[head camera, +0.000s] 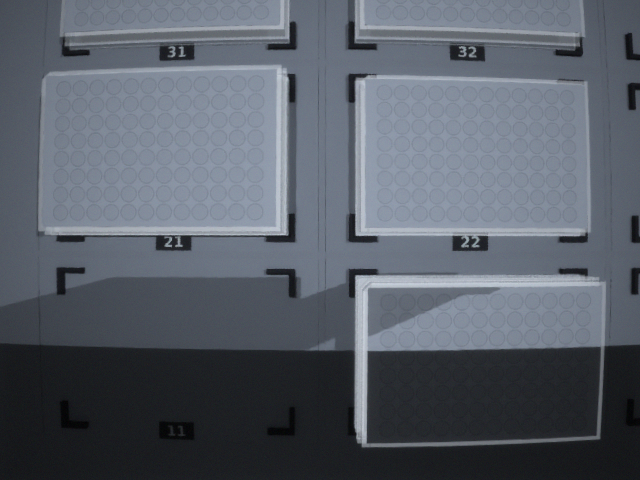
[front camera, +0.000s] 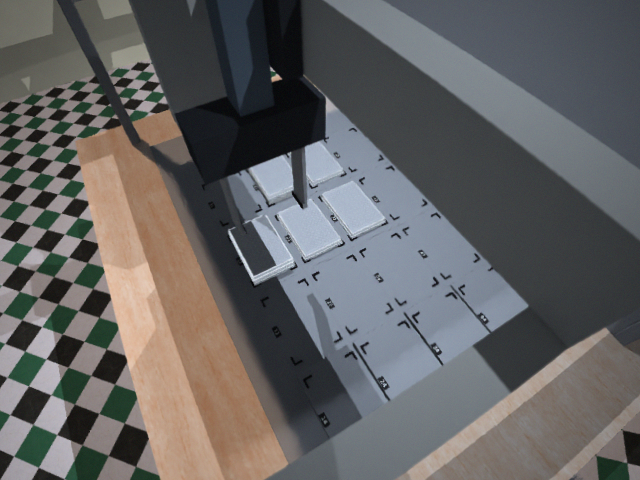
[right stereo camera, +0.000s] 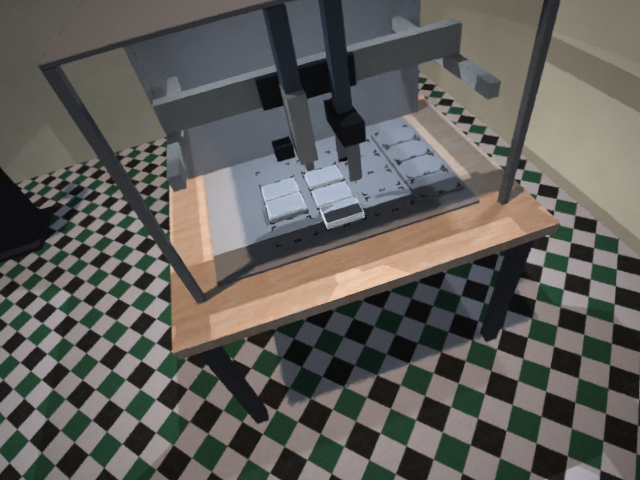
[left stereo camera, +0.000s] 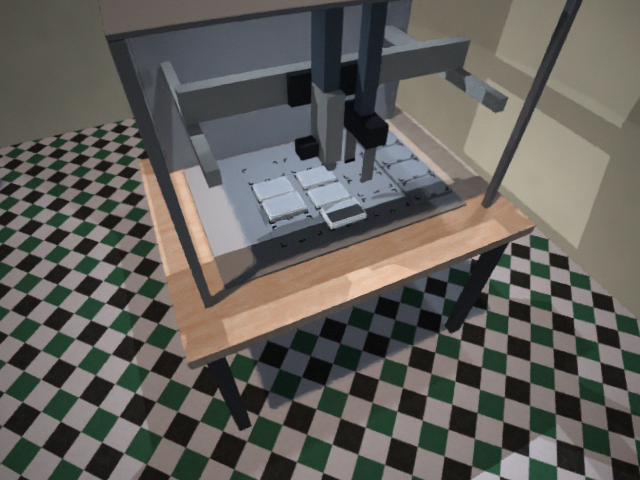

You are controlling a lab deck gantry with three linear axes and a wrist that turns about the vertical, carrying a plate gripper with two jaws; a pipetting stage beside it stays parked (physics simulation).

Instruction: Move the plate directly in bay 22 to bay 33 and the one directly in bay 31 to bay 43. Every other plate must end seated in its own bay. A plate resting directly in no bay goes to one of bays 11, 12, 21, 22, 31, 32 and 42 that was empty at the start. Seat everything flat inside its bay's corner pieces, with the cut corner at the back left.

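Observation:
In the head view, plates sit at bay 21, bay 22 and bay 12; parts of the plates at bay 31 and bay 32 show. The bay 12 plate has layered edges like a stack, and its cut corner is at the back left. The bay 21 plate also looks tall. Bay 11, bay 33 and bay 43 hold no plate. My gripper hangs above the deck, jaws apart, nothing between them.
The grey pipetting stage stands left of the gripper in the stereo views. A tall wall borders the deck's back. A raised line separates the right column of bays. Dark frame posts rise from the table.

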